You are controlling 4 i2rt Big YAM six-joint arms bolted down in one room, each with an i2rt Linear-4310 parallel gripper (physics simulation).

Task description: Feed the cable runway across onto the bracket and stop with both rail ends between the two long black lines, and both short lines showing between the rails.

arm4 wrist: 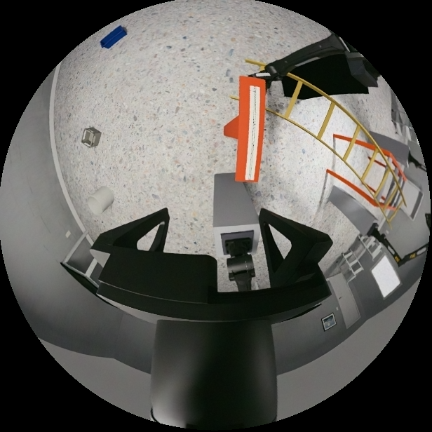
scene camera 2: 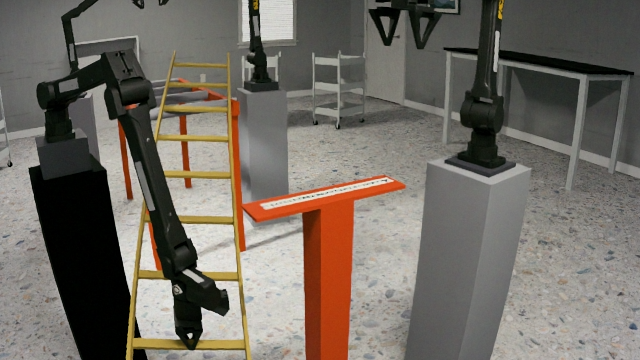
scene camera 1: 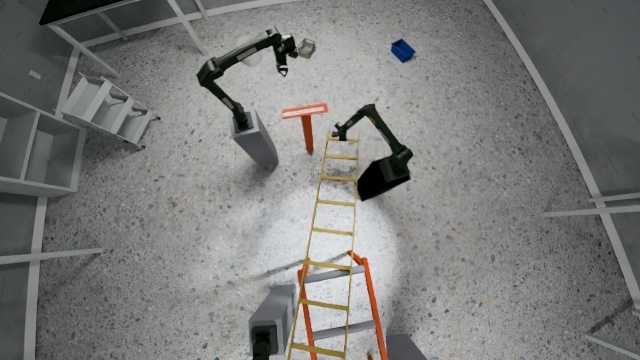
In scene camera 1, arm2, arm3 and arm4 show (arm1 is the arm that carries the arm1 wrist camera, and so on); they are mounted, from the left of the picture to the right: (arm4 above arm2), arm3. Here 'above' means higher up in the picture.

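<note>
The yellow ladder-like cable runway (arm4 wrist: 294, 100) (scene camera 1: 337, 203) (scene camera 2: 200, 138) crosses the orange roller frame (scene camera 1: 372, 300) (scene camera 2: 237, 160). Its end lies beside the orange bracket (arm4 wrist: 243, 130) (scene camera 1: 308, 135) (scene camera 2: 336, 280), apart from it and lower in scene camera 2. The bracket's white strip is bare; its lines are too small to tell apart. Arm3's gripper (scene camera 1: 342, 138) is shut on the runway's end rung. Arm4's gripper (arm4 wrist: 214, 211) (scene camera 1: 283, 72) is open and empty, away from the runway. In scene camera 2, upper-left (scene camera 2: 150, 4) and upper-right (scene camera 2: 405, 46) grippers are open. Arm2's gripper is outside scene camera 1.
Arm4's grey pedestal (scene camera 1: 255, 142) stands left of the bracket, arm3's black pedestal (scene camera 1: 384, 179) right of the runway. Arm2's pedestal (scene camera 1: 280, 307) stands beside the roller frame. A blue bin (arm4 wrist: 113, 37) (scene camera 1: 402, 50) and a small grey container (arm4 wrist: 91, 137) (scene camera 1: 306, 48) are on the floor.
</note>
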